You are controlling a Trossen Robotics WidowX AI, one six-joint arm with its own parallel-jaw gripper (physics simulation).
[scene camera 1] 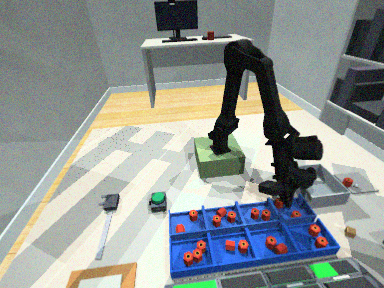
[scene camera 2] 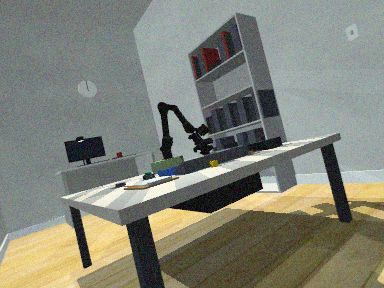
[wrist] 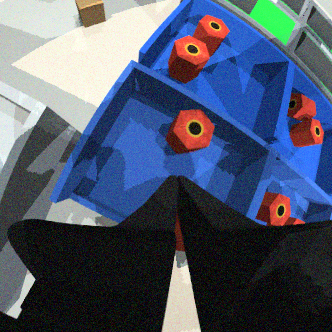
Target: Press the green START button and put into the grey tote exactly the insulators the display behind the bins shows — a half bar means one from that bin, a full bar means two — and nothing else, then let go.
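My gripper is shut and empty, over the bin nearest the grey tote. In that bin one red insulator stands ahead of the fingertips; a red sliver of another shows behind them in the wrist view. The blue bins hold red insulators, one to three per compartment. The grey tote stands beside the bins; no insulator shows in its visible part. The green START button is left of the bins. The display shows green bars; its near part is cut off.
A red insulator lies on a flat plate beyond the tote. A tan cube lies right of the bins. A dark tool with a strip and a wooden frame lie at left. The arm's green base block is behind the bins.
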